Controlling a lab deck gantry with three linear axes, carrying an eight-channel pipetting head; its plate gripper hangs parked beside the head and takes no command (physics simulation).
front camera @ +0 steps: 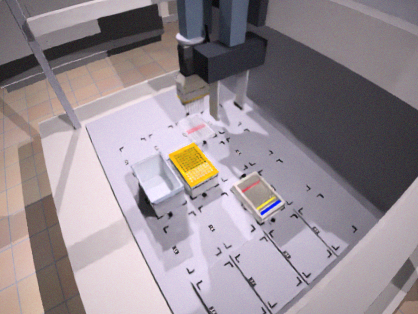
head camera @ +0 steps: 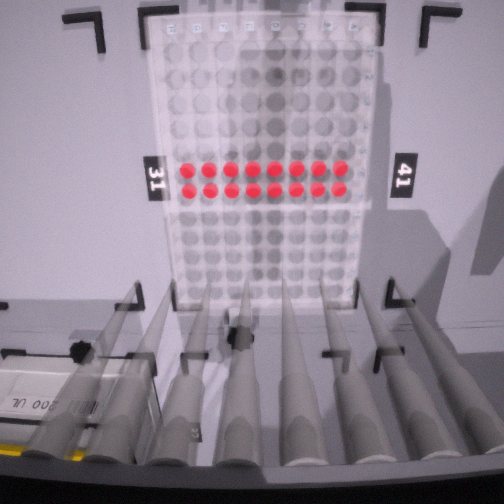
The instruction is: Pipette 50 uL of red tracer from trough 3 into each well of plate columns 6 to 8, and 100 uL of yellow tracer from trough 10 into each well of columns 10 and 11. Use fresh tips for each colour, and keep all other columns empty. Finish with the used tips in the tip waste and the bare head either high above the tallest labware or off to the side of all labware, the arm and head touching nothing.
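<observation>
The head (front camera: 192, 90) carries eight tips (front camera: 194, 107) (head camera: 300, 395); no colour shows in them. In the head view their ends appear over the plate's column 12 end, apart from the wells. The clear plate (front camera: 207, 135) (head camera: 159, 100) has red in all eight wells of columns 6 and 7; its other columns look uncoloured. The trough block (front camera: 246, 204) holds red (front camera: 251, 186), yellow (front camera: 266, 202) and blue strips. The yellow-topped tip rack (front camera: 202, 183) (head camera: 35, 372) has dark holes at the back and pale tips at the front. The parked plate gripper (front camera: 227, 111) is open and empty.
The open grey waste bin (front camera: 169, 199) stands left of the tip rack, its visible inside pale. Dark corner marks and slot labels 31 (head camera: 156, 178) and 41 (head camera: 404, 175) flank the plate. The trough block stands right of the rack.
</observation>
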